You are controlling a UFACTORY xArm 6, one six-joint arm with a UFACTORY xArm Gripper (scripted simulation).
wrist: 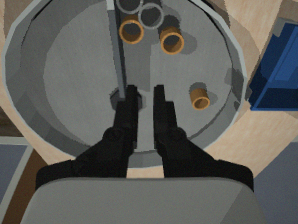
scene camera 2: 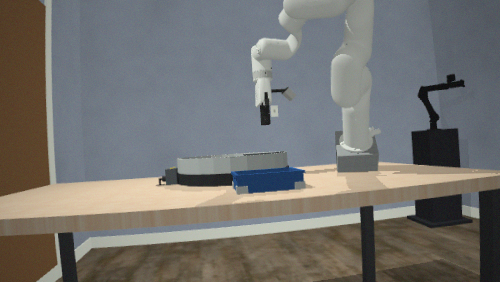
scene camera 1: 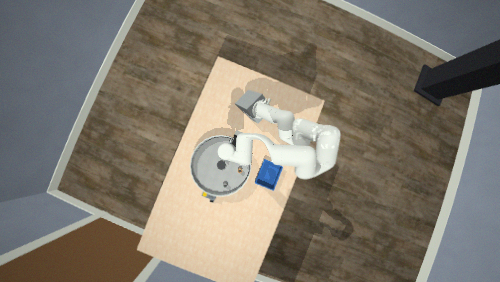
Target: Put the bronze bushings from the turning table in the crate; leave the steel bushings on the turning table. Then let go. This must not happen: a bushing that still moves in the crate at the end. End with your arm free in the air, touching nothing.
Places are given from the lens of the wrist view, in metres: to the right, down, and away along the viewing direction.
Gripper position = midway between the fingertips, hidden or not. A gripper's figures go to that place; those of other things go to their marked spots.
my gripper (wrist: 145, 98): 0.00, -0.01, 0.14
grey turning table (wrist: 67, 64): -0.14, -0.08, 0.27
